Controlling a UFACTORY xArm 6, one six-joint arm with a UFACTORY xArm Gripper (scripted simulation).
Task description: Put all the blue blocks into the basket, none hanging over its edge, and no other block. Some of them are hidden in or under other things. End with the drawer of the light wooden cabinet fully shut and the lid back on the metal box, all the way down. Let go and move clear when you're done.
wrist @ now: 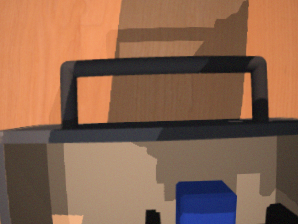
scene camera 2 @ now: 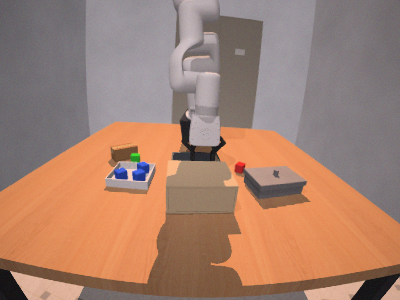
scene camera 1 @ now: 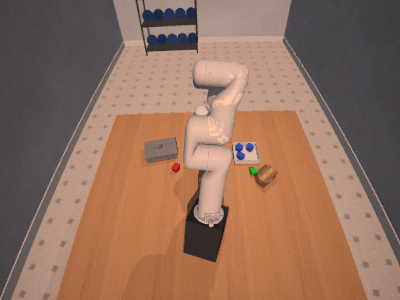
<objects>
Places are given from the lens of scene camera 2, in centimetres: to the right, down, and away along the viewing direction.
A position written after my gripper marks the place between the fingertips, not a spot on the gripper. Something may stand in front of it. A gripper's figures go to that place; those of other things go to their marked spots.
my gripper (scene camera 2: 202, 162): 1, 4, 69
light wooden cabinet (scene camera 2: 192, 187): -2, 9, 49
white basket (scene camera 2: 110, 180): -29, 10, 60
metal box (scene camera 2: 278, 177): 27, 9, 64
The marked spots on the light wooden cabinet and the white basket are 29 cm apart.
</objects>
